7 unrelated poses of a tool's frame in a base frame.
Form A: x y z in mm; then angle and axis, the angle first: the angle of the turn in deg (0 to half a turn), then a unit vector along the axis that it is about.
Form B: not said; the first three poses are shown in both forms.
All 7 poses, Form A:
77 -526 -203 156.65 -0.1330 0.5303 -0.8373
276 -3 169 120.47 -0.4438 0.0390 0.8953
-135 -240 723 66.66 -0.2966 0.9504 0.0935
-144 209 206 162.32 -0.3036 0.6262 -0.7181
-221 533 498 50.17 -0.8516 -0.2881 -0.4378
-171 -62 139 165.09 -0.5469 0.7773 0.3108
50 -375 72 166.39 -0.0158 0.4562 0.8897
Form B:
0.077 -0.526 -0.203 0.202 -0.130 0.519 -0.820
0.276 -0.003 0.169 0.496 -0.385 0.034 0.777
-0.135 -0.240 0.723 0.836 -0.163 0.522 0.051
-0.144 0.209 0.206 0.154 -0.300 0.619 -0.710
-0.221 0.533 0.498 0.906 -0.361 -0.122 -0.186
-0.171 -0.062 0.139 0.130 -0.542 0.771 0.308
0.050 -0.375 0.072 0.118 -0.016 0.453 0.883

